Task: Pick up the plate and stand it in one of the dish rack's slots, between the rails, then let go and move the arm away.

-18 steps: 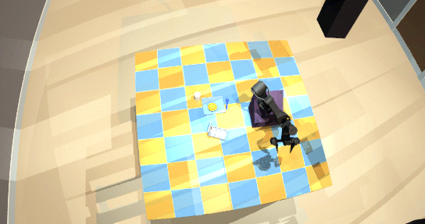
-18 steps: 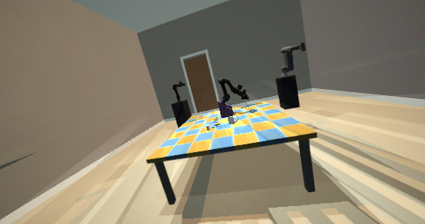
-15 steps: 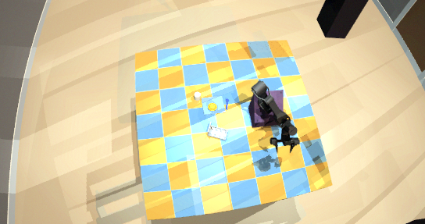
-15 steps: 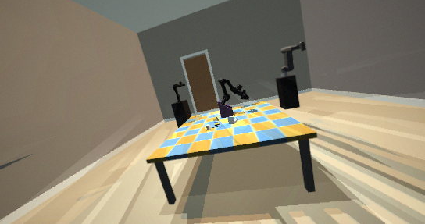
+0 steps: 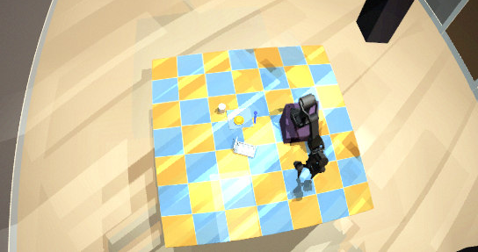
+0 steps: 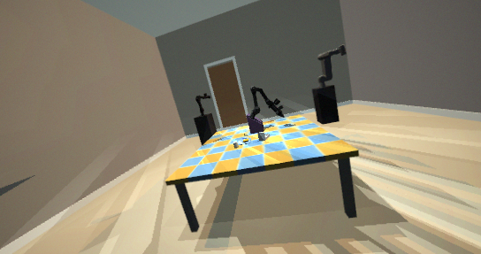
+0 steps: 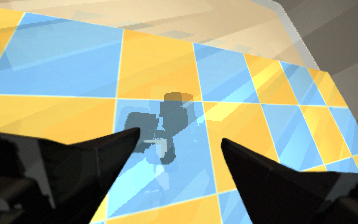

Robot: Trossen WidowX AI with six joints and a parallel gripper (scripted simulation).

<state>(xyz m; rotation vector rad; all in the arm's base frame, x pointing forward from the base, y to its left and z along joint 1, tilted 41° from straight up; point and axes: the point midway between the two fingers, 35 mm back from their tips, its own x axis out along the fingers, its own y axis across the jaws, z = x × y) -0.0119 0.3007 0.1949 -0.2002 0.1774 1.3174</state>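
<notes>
Now: gripper tip 44 cm to the left of the plate, 32 cm short of it and 9 cm above it. From my gripper tip the other things lie so: white cup 53 cm to the right, 41 cm ahead, 8 cm below; dish rack 30 cm ahead, 25 cm to the right, 8 cm below; blue spoon 47 cm to the right, 21 cm ahead, 10 cm below.
</notes>
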